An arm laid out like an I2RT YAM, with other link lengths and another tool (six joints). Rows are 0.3 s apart.
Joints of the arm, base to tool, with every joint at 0 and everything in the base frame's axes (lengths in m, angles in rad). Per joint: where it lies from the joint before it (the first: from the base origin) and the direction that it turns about. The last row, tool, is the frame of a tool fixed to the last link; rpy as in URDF.
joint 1: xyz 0.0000 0.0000 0.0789 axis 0 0 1
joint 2: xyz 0.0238 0.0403 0.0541 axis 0 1 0
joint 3: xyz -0.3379 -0.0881 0.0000 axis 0 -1 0
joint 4: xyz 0.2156 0.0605 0.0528 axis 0 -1 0
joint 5: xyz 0.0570 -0.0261 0.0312 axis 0 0 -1
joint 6: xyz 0.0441 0.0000 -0.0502 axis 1 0 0
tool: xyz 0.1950 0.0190 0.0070 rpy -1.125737 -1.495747 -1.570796
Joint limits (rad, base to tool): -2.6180..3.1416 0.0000..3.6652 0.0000..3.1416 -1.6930..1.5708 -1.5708..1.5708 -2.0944..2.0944
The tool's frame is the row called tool.
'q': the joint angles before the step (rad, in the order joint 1, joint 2, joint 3, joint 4, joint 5, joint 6). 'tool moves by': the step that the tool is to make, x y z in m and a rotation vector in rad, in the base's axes. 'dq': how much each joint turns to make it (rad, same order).
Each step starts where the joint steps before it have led.
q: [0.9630 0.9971 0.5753 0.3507 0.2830 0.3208]
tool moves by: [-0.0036 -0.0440 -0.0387 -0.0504 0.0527 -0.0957]
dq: [-0.0028 -0.1101 -0.0875 -0.1026 0.0907 0.0260]
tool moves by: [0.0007 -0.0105 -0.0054 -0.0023 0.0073 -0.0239]
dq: [-0.0167 -0.0235 -0.0150 -0.0168 0.0064 0.0061]
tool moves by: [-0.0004 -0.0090 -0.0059 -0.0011 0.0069 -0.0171]
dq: [-0.0170 -0.0229 -0.0181 -0.0117 -0.0007 0.0052]
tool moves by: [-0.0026 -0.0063 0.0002 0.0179 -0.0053 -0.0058]
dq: [-0.0083 -0.0291 -0.0174 0.0033 -0.0036 0.0066]
